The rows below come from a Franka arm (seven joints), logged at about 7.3 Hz.
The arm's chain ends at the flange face. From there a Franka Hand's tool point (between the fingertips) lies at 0.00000 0.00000 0.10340 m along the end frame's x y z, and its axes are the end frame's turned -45 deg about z.
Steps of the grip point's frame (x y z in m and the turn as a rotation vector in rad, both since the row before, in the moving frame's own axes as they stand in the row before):
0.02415, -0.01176, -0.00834, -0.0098, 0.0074, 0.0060
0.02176, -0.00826, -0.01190, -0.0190, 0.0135, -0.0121
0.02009, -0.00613, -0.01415, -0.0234, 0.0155, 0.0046
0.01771, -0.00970, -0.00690, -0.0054, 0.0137, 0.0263
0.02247, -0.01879, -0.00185, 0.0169, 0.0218, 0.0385
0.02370, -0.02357, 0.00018, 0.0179, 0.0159, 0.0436
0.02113, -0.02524, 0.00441, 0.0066, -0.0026, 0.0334
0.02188, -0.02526, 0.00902, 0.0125, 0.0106, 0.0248
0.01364, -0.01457, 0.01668, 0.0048, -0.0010, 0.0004
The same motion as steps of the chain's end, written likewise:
0.00750, -0.02557, -0.00833, -0.0017, 0.0122, 0.0060
0.00717, -0.02162, -0.01187, -0.0039, 0.0230, -0.0121
0.00703, -0.01912, -0.01411, -0.0056, 0.0275, 0.0046
0.00426, -0.01879, -0.00689, 0.0059, 0.0135, 0.0263
0.00219, -0.02635, -0.00181, 0.0274, 0.0035, 0.0385
0.00018, -0.03095, 0.00021, 0.0239, -0.0014, 0.0436
-0.00224, -0.03248, 0.00441, 0.0028, -0.0065, 0.0334
-0.00227, -0.03164, 0.00903, 0.0163, -0.0013, 0.0248
-0.00023, -0.01967, 0.01668, 0.0027, -0.0041, 0.0004

